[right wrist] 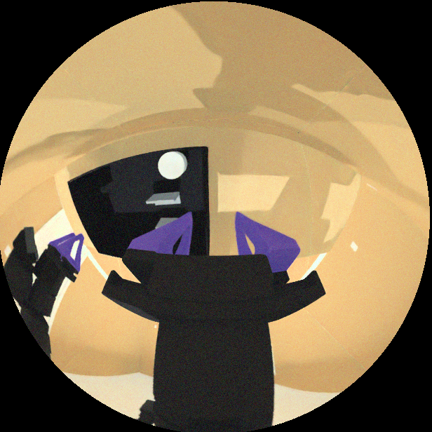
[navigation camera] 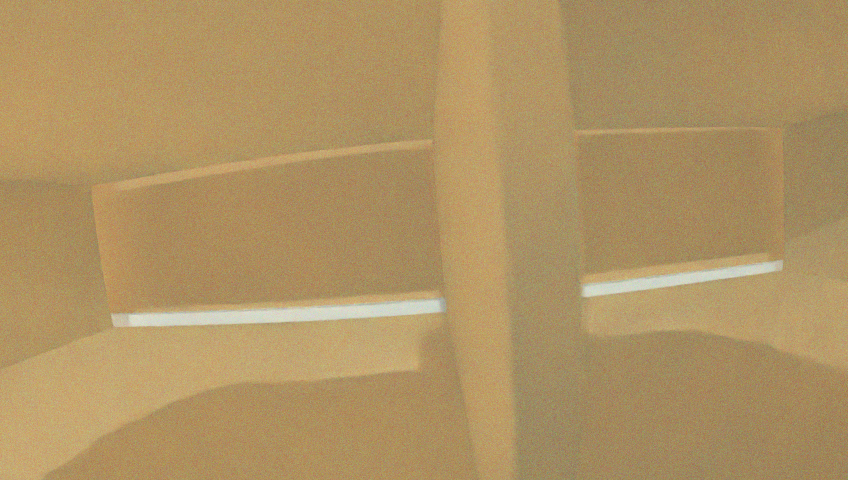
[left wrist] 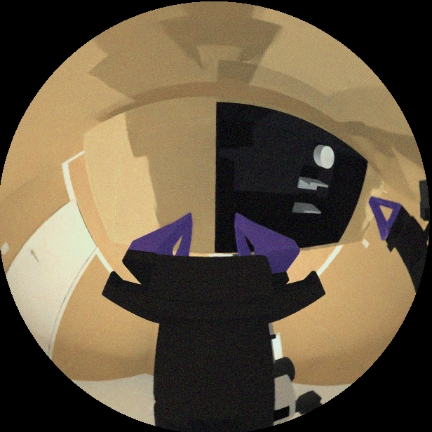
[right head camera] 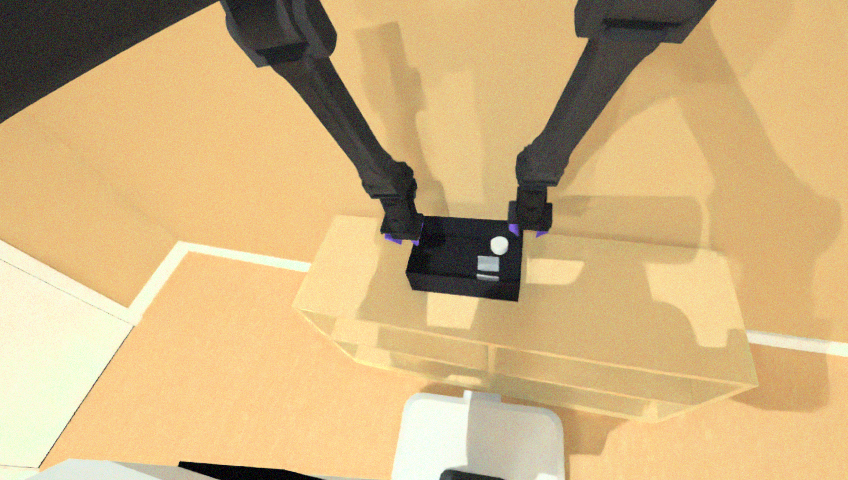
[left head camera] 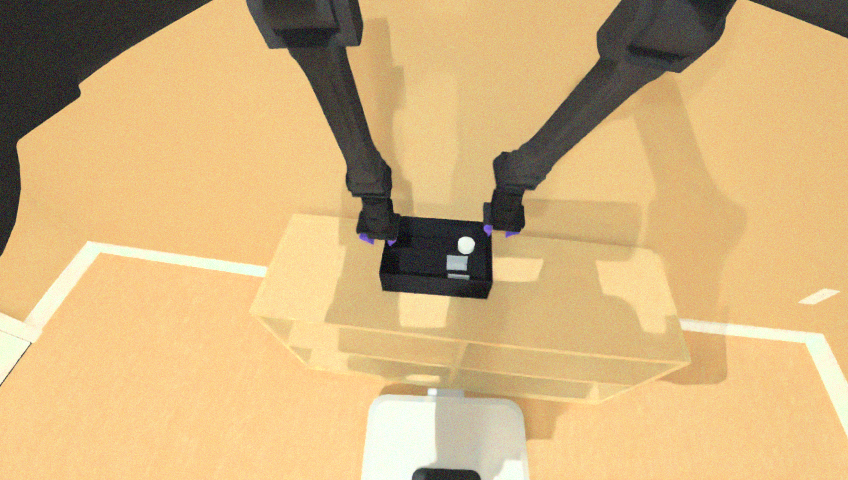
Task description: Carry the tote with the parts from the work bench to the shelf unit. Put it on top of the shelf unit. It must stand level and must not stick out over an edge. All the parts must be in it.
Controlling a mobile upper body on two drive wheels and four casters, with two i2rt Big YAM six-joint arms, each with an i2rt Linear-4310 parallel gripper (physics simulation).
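Places are measured from the left arm's base along level axes (x left, y ahead, z down), in millimetres.
Pixels of known places: left gripper, between the fingertips: (right head camera: 409, 243) (left head camera: 382, 243); right gripper, between the fingertips: (right head camera: 527, 234) (left head camera: 497, 235).
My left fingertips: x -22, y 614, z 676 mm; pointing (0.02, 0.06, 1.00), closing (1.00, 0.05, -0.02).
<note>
Ahead of a thing's pixels: the offset from my left fingertips to its top centre. "*": to the spot under its first point.
The black tote @[dx -153, dy +13, dz +24 mm] (left head camera: 434, 286) (right head camera: 464, 287) (left wrist: 275, 230) (right wrist: 100, 220) stands on the light wooden shelf unit (left head camera: 535, 321) (right head camera: 565, 327) (left wrist: 112, 200) (navigation camera: 476, 237), looks level, and lies near the top board's far edge. In it lie a white round part @[dx -241, dy +80, dz +97 mm] (left head camera: 465, 245) (right head camera: 498, 245) (left wrist: 325, 157) (right wrist: 172, 165) and a grey part @[dx -212, dy +9, dz +81 mm] (left head camera: 457, 262) (right head camera: 487, 263) (left wrist: 311, 183) (right wrist: 164, 199), with a grey strip beside it. My left gripper (left head camera: 379, 240) (right head camera: 404, 240) (left wrist: 213, 217) is open above the tote's left rim. My right gripper (left head camera: 499, 231) (right head camera: 527, 231) (right wrist: 213, 216) is open above its right rim. Both are empty.
A white rounded block (left head camera: 398, 428) (right head camera: 428, 440) with a black piece is at the bottom of both head views, by the shelf unit's near side. White floor lines @[* dx +1180, dy +322, dz +676 mm] (left head camera: 178, 259) (right head camera: 243, 257) run left and right of the shelf unit. A pale panel (right head camera: 53, 368) lies at the left.
</note>
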